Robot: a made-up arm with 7 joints. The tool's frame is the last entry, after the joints.
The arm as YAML. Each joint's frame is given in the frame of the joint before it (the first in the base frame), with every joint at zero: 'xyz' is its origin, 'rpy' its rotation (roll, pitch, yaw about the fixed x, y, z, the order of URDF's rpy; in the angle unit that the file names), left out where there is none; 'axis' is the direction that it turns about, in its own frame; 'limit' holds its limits. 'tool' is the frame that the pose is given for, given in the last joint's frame.
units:
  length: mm
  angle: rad
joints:
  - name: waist
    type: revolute
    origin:
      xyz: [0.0, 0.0, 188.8]
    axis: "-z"
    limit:
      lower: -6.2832
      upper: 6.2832
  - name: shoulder
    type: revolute
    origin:
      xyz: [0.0, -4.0, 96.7]
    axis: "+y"
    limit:
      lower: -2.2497
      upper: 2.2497
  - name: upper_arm
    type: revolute
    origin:
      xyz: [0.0, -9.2, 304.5]
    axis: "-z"
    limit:
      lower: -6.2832
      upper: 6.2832
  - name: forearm
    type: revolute
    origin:
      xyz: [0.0, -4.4, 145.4]
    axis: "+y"
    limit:
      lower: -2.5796
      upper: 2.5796
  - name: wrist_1
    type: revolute
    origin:
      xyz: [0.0, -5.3, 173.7]
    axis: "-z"
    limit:
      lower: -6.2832
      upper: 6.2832
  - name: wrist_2
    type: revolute
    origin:
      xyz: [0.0, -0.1, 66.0]
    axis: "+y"
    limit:
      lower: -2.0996
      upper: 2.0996
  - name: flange
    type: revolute
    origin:
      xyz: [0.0, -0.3, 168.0]
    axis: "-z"
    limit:
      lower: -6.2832
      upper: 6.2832
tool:
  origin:
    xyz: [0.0, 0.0, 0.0]
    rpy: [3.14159, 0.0, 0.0]
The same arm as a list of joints. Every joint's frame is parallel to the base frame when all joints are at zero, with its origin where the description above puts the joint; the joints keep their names.
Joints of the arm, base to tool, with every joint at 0 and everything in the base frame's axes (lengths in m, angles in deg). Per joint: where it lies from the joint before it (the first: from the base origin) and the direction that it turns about. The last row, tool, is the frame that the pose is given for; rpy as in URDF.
waist: xyz 0 0 0.1888 axis 0 0 -1
shoulder: xyz 0 -0.004 0.0967 axis 0 1 0
upper_arm: xyz 0 -0.0092 0.3045 axis 0 0 -1
forearm: xyz 0 -0.0044 0.1454 axis 0 1 0
wrist_1: xyz 0 -0.0053 0.1737 axis 0 0 -1
wrist_2: xyz 0 -0.0001 0.066 axis 0 1 0
flange: xyz 0 -0.0003 0.168 axis 0 0 -1
tool: xyz 0 0 0 rpy 180 0 0
Joint limits (deg, base to tool): -360..360 -128.9..128.9 -360..360 -147.8..147.8 -360..360 -120.3..120.3 -360..360

